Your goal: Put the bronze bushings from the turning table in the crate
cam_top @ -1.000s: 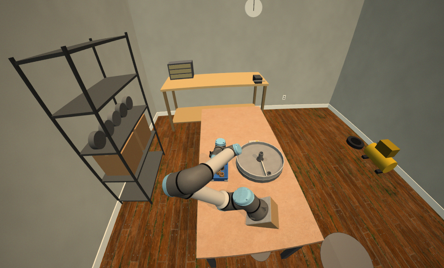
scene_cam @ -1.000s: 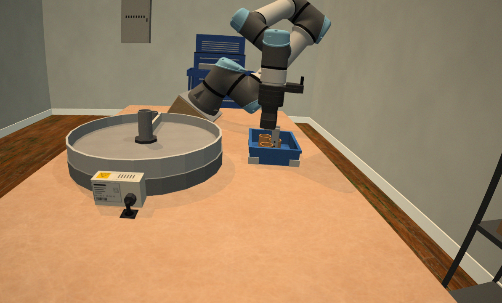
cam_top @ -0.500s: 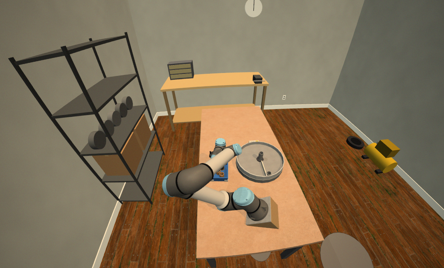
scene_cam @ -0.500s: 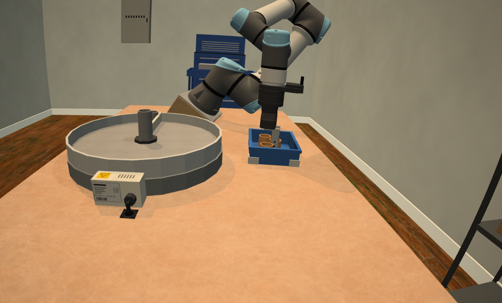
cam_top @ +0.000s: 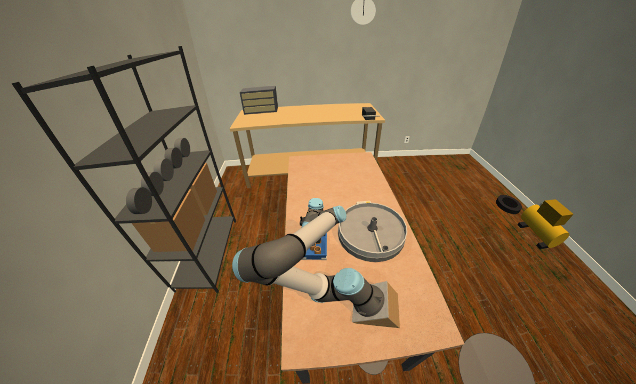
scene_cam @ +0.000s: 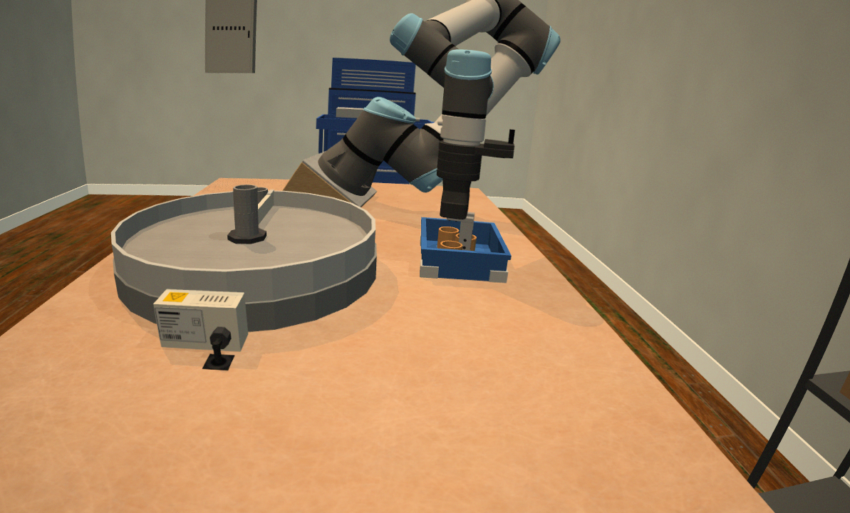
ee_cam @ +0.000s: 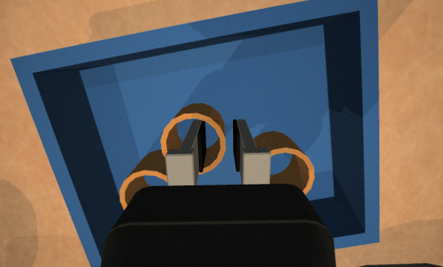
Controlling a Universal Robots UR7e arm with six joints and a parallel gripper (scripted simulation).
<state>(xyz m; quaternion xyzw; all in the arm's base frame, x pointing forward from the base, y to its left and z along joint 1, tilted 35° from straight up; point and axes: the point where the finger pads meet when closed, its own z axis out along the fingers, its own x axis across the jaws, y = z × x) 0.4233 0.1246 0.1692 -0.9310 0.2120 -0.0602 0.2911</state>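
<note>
The blue crate is 20 mm below my hand, 10 mm to the right of it and 10 mm behind it. Also, from my hand: turning table 380 mm to the right, 20 mm ahead, 10 mm above.
</note>
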